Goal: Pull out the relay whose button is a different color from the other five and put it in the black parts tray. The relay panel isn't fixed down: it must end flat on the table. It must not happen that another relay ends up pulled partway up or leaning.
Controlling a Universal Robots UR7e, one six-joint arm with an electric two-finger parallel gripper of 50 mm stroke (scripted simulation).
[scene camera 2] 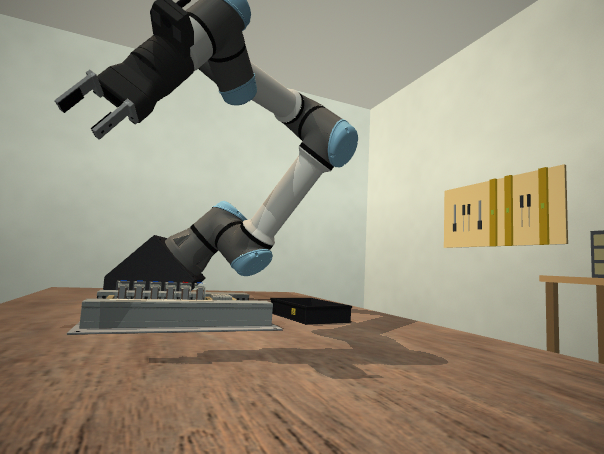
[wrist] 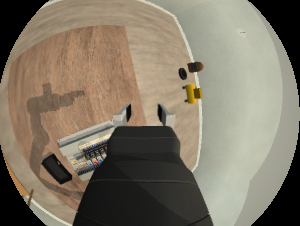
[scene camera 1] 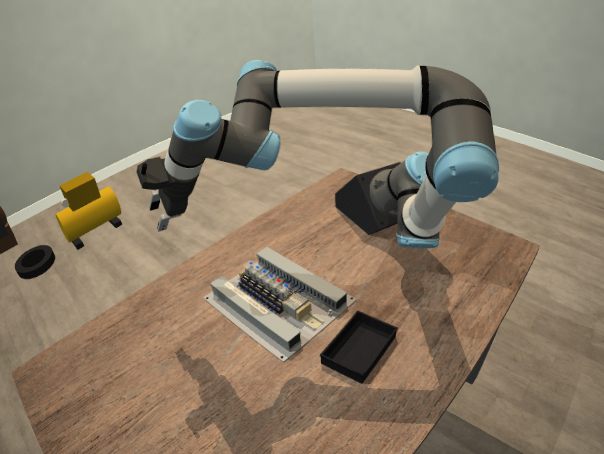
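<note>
The gripper [scene camera 2: 77, 120] is visible, and the wrist view shows the gripper [wrist: 144, 109] too, as does scene camera 1, with the gripper [scene camera 1: 157, 218]. A grey relay panel [scene camera 1: 282, 338] is also visible; scene camera 2 shows the grey relay panel [scene camera 2: 220, 312], and the wrist view shows the grey relay panel [wrist: 77, 141]. There is a black parts tray [scene camera 1: 360, 342] as well, and scene camera 2 also shows the black parts tray [scene camera 2: 307, 311].
</note>
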